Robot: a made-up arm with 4 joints.
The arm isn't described. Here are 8 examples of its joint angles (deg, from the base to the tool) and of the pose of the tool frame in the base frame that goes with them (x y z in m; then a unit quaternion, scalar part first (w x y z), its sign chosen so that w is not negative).
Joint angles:
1: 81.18 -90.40 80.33 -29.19
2: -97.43 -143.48 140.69 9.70
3: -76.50 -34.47 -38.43 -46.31
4: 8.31 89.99 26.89 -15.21
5: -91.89 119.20 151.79 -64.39
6: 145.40 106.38 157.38 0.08
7: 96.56 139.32 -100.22 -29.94
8: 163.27 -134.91 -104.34 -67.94
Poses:
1: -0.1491 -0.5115 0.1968 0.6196 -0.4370 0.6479 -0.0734
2: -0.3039 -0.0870 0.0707 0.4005 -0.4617 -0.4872 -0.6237
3: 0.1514 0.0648 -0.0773 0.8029 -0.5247 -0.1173 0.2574
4: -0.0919 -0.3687 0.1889 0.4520 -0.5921 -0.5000 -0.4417
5: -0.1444 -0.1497 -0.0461 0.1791 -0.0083 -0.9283 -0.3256
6: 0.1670 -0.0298 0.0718 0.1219 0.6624 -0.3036 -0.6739
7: -0.1531 -0.2117 0.0825 0.0868 -0.0770 0.5866 0.8015
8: -0.2185 -0.1398 0.3404 0.4027 -0.0553 -0.8530 -0.3272
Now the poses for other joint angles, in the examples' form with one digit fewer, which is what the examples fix.
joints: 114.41 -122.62 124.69 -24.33
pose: -0.304 -0.289 0.237 0.674 -0.180 0.467 -0.542
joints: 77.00 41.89 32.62 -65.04
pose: 0.055 -0.076 0.206 0.068 0.864 0.382 -0.320
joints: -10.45 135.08 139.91 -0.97
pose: 0.035 -0.174 0.217 0.487 -0.419 -0.736 0.213
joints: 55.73 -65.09 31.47 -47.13
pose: 0.084 -0.457 0.050 0.487 -0.702 0.410 0.321
